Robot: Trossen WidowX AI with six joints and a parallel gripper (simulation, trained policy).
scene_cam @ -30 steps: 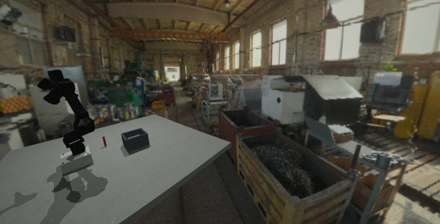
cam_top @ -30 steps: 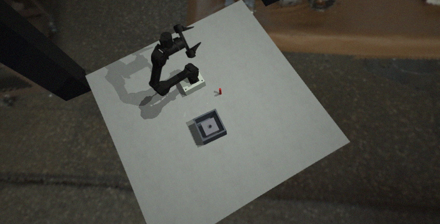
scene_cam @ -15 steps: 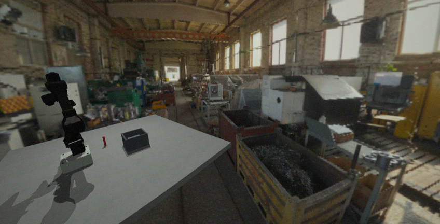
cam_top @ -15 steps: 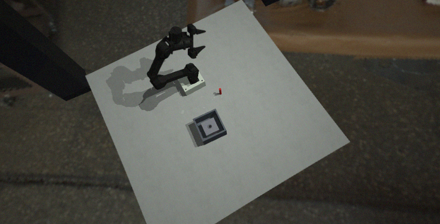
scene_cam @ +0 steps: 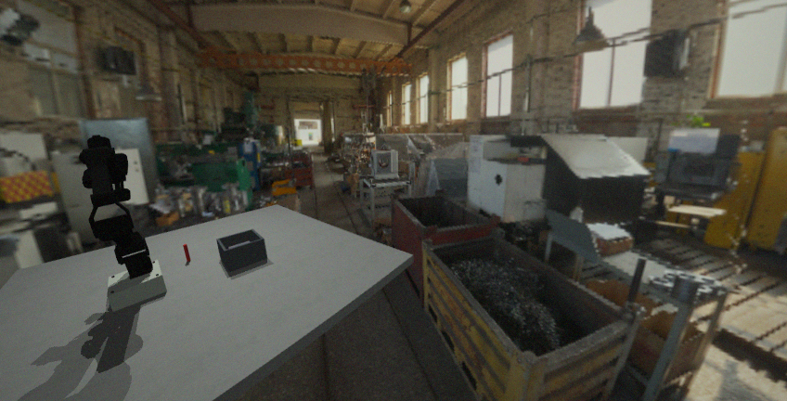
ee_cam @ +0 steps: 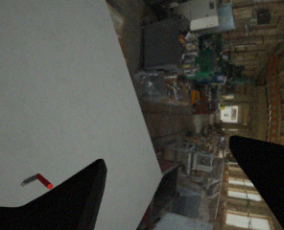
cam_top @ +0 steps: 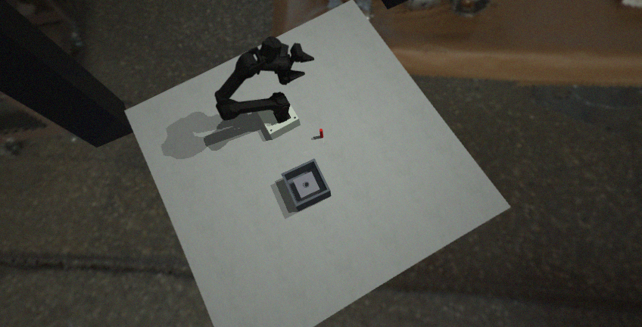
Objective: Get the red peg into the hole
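My gripper tip is now 340 mm above the red peg, 150 mm short of it and 40 mm to the left of it. Also, from my gripper tip: box 350 mm below, 340 mm ahead, 200 mm to the right; plate 340 mm ahead, 330 mm below, 200 mm to the right.
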